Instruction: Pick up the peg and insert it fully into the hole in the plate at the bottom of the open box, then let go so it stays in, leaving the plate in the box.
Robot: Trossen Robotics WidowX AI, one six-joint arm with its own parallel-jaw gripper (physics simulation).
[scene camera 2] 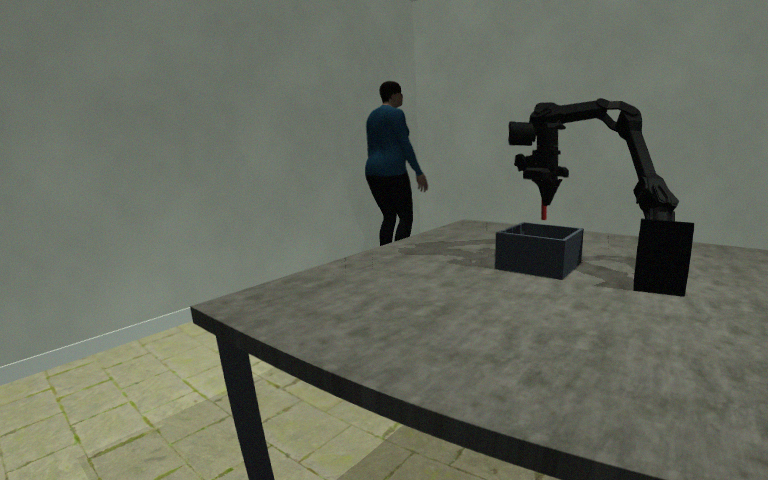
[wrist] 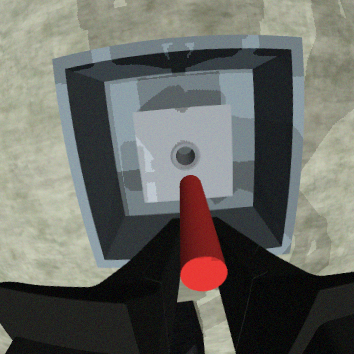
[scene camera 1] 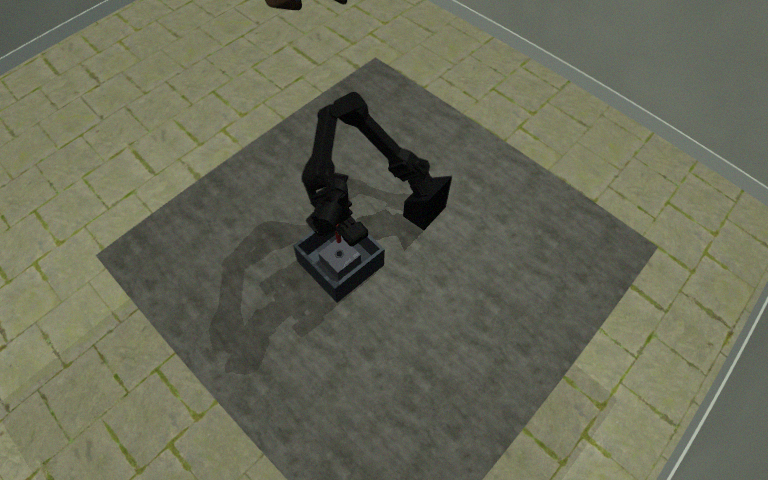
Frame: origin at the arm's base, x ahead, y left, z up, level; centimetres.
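Where they show: gripper, fingertip midpoint: (scene camera 2: pixel 546 205) (wrist: pixel 194 225) (scene camera 1: pixel 340 232); arm's base at its link origin: (scene camera 2: pixel 660 235) (scene camera 1: pixel 426 190).
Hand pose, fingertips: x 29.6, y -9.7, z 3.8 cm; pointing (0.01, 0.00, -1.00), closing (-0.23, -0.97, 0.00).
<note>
Things, the pixels of their top centre, and the offset from my fingertips. Level surfaces: height alone.
- red peg at its top centre: (wrist: pixel 203 275) (scene camera 2: pixel 544 189) (scene camera 1: pixel 337 226) dx +0.7, dy -0.2, dz +4.2 cm
- open box at its top centre: (wrist: pixel 186 166) (scene camera 2: pixel 541 230) (scene camera 1: pixel 338 247) dx +1.1, dy -0.1, dz -6.8 cm
- pale square plate at its top centre: (wrist: pixel 185 156) (scene camera 1: pixel 339 253) dx +1.1, dy -0.1, dz -10.5 cm
- grey table at its surface level: dz -16.5 cm
The red peg (scene camera 1: pixel 338 235) (scene camera 2: pixel 544 212) (wrist: pixel 201 227) is held upright, its lower end pointing down, above the open box (scene camera 1: pixel 362 276) (scene camera 2: pixel 529 255) (wrist: pixel 72 125). My gripper (scene camera 2: pixel 545 202) (wrist: pixel 194 225) is shut on the peg's middle part. In scene camera 2 the peg's lower end is a little above the box rim. The pale square plate (scene camera 1: pixel 348 260) (wrist: pixel 210 122) lies flat on the box floor. Its round hole (scene camera 1: pixel 339 254) (wrist: pixel 185 155) is uncovered. In the wrist view the peg's lower end appears just below the hole, over the plate, and apart from it.
The box's four walls stand around the plate. The box is on the grey table (scene camera 1: pixel 481 339) (scene camera 2: pixel 396 328) (wrist: pixel 25 150). The arm's black base (scene camera 1: pixel 427 204) (scene camera 2: pixel 662 257) stands near the box. A person in a blue top (scene camera 2: pixel 386 141) is beyond the table.
</note>
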